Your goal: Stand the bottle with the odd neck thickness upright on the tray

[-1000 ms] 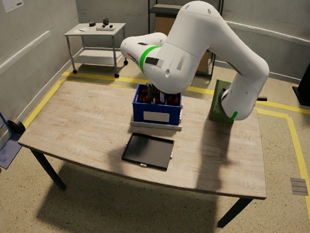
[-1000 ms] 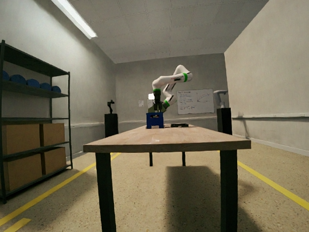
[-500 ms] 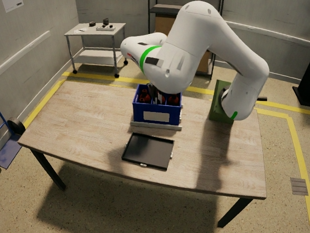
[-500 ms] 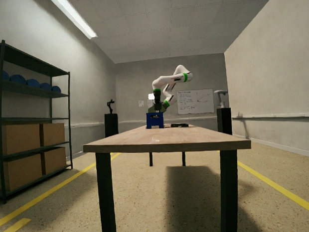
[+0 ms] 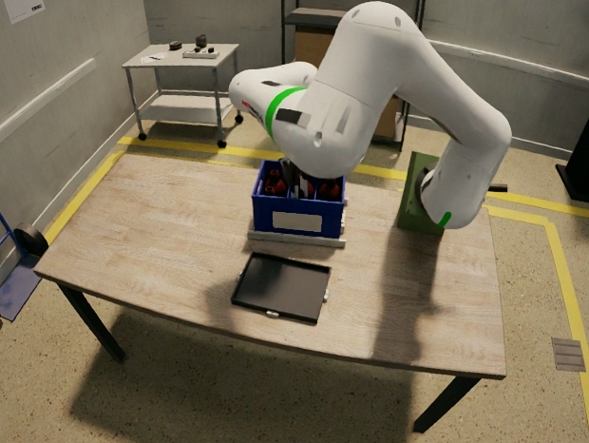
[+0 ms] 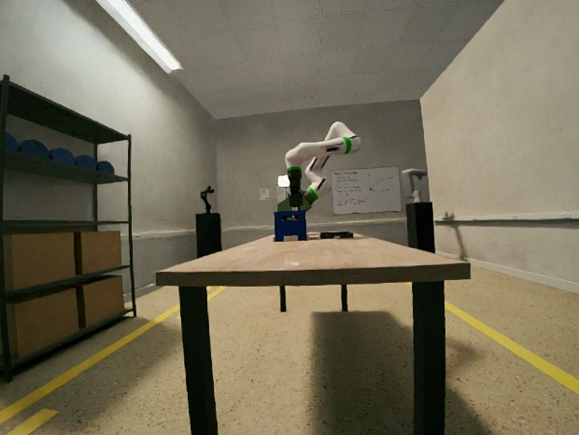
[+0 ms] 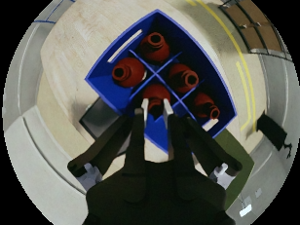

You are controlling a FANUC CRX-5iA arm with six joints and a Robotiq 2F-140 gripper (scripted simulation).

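Right now my hand is 9 cm above the blue crate and 4 cm to the left of it. Round my hand: dark tray (24 cm to the left, 16 cm below); bottle (9 cm below, 8 cm to the right).
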